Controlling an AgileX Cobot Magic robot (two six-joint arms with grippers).
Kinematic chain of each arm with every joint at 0, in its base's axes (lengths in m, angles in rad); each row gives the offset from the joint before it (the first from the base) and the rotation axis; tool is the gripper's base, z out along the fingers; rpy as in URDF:
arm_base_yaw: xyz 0 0 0.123 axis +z
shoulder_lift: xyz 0 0 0 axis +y
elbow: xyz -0.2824 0 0.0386 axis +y
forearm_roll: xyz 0.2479 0 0.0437 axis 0.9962 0 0.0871
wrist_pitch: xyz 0 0 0 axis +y
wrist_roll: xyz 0.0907 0 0.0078 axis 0.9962 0 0.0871
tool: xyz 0 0 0 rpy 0 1.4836 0
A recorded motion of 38 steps. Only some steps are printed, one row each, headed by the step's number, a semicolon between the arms.
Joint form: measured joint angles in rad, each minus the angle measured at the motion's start. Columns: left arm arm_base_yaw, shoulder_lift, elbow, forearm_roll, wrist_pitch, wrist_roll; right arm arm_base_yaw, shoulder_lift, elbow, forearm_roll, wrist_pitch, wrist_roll.
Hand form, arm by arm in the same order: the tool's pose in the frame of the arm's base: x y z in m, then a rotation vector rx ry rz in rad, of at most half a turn. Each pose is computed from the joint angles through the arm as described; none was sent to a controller.
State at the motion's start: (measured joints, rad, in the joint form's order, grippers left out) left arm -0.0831 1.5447 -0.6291 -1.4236 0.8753 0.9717; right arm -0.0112 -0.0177 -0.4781 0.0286 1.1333 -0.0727
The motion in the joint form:
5: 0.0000 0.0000 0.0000 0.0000 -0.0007 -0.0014; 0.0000 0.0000 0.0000 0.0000 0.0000 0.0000
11: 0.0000 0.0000 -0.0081 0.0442 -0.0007 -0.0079; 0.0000 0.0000 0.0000 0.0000 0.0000 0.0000
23: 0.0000 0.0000 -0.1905 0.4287 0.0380 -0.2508; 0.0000 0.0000 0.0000 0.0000 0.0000 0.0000
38: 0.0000 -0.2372 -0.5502 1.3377 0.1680 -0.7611; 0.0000 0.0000 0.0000 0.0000 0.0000 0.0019
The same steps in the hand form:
5: 0.2422 -0.0896 0.1865 -0.0290 2.5172 -1.2821; -0.0082 0.0025 0.2653 -0.0677 2.1197 -0.0151
11: 0.2418 -0.0890 0.1862 0.0170 2.5391 -1.2567; -0.0082 0.0025 0.2653 -0.0677 2.1197 -0.0151
23: 0.2610 -0.0824 0.2100 0.2295 2.6808 -1.0436; -0.0082 0.0025 0.2653 -0.0677 2.1197 -0.0151
38: 0.2562 -0.0281 0.3371 0.3552 2.6263 -0.0705; -0.0082 0.0025 0.2653 -0.0657 2.1198 -0.0140

